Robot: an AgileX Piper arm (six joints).
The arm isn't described. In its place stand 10 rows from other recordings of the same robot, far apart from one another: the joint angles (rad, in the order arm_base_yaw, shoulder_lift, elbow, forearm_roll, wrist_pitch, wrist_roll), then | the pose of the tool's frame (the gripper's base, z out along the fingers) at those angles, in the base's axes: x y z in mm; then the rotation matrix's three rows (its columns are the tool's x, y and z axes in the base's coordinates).
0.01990, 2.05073, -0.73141, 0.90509, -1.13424, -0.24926 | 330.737 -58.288 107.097; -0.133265 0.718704 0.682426; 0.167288 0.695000 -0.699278; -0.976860 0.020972 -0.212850
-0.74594, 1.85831, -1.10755, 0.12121, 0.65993, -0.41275 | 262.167 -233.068 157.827; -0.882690 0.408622 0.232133; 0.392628 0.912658 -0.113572; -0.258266 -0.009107 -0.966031
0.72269, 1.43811, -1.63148, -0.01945, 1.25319, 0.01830 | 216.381 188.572 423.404; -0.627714 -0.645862 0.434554; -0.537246 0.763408 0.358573; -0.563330 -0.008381 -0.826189
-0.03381, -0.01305, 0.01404, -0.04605, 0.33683, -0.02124 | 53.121 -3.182 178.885; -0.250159 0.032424 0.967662; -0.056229 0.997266 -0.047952; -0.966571 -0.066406 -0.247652
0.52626, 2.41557, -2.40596, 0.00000, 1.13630, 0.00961 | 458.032 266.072 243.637; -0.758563 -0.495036 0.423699; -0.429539 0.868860 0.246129; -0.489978 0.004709 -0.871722
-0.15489, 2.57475, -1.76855, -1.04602, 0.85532, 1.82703 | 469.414 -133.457 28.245; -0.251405 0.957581 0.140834; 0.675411 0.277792 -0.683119; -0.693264 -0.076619 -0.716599
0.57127, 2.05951, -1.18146, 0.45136, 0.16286, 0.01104 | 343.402 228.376 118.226; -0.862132 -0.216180 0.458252; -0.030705 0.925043 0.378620; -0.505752 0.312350 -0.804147
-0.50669, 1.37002, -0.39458, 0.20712, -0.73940, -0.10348 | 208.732 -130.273 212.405; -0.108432 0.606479 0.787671; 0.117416 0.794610 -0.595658; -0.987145 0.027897 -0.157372
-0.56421, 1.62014, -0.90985, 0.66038, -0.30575, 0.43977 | 288.503 -202.458 241.611; 0.442485 0.592827 0.672876; 0.744268 0.175809 -0.644327; -0.500272 0.785905 -0.363429
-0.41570, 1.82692, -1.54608, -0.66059, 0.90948, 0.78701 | 350.997 -203.106 293.326; -0.518523 0.818882 0.246102; 0.549405 0.539612 -0.637945; -0.655201 -0.195579 -0.729699
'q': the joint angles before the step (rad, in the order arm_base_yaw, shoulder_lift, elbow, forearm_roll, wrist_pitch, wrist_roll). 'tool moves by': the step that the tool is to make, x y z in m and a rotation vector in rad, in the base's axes. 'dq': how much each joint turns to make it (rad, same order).
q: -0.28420 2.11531 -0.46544 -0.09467 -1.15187 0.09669
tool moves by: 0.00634 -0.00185 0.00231 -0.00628 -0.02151 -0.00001
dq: 0.00001 0.00090 -0.02332 0.00002 0.00001 0.00000
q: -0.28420 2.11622 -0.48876 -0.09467 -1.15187 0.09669
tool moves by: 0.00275 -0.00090 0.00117 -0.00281 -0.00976 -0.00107
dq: -0.00002 -0.00001 -0.01016 0.00105 0.00001 0.00000
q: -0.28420 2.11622 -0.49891 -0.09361 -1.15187 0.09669
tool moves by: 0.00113 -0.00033 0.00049 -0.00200 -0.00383 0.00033
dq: 0.00000 -0.00002 -0.00416 0.00001 0.00002 -0.00091
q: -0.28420 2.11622 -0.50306 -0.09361 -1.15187 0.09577
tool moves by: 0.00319 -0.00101 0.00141 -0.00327 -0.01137 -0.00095
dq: 0.00002 0.00000 -0.01183 0.00097 0.00000 0.00000
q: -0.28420 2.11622 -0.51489 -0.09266 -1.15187 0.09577
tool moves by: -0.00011 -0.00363 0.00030 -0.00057 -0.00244 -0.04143
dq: -0.00001 0.00000 -0.00235 0.04237 0.00002 -0.00248
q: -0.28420 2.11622 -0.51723 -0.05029 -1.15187 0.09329
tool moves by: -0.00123 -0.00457 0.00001 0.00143 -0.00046 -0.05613
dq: 0.00000 -0.00002 0.00001 0.05692 0.00001 -0.00198
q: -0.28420 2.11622 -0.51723 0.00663 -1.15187 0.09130
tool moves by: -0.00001 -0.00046 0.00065 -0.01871 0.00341 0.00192
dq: -0.00002 -0.00216 0.00002 0.00529 0.00000 -0.02054
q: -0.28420 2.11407 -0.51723 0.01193 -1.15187 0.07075
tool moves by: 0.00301 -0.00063 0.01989 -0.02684 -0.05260 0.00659
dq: -0.00002 -0.06857 -0.00002 -0.00291 0.01046 -0.01146
